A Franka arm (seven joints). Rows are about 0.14 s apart.
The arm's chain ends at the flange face. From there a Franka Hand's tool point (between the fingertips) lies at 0.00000 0.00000 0.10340 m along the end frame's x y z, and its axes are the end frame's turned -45 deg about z.
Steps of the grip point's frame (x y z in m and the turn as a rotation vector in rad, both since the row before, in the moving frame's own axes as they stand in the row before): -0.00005 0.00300 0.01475 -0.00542 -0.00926 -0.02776; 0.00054 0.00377 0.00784 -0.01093 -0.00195 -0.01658; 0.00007 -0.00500 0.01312 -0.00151 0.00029 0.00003; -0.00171 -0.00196 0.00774 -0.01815 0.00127 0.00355; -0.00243 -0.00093 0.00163 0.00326 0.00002 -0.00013; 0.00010 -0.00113 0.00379 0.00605 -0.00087 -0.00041; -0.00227 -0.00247 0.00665 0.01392 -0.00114 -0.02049; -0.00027 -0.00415 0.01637 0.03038 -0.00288 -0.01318; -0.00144 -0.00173 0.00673 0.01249 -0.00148 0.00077
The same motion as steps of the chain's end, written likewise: 0.00235 0.00108 0.01476 -0.01038 -0.00272 -0.02776; 0.00238 0.00135 0.00785 -0.00911 0.00635 -0.01658; -0.00362 -0.00367 0.01312 -0.00086 0.00127 0.00003; -0.00401 -0.00141 0.00776 -0.01194 0.01373 0.00355; -0.00214 0.00130 0.00163 0.00232 -0.00229 -0.00013; -0.00022 -0.00049 0.00379 0.00366 -0.00489 -0.00041; -0.00224 0.00078 0.00666 0.00904 -0.01065 -0.02049; -0.00068 -0.00075 0.01642 0.01945 -0.02352 -0.01318; -0.00122 0.00060 0.00674 0.00779 -0.00988 0.00077
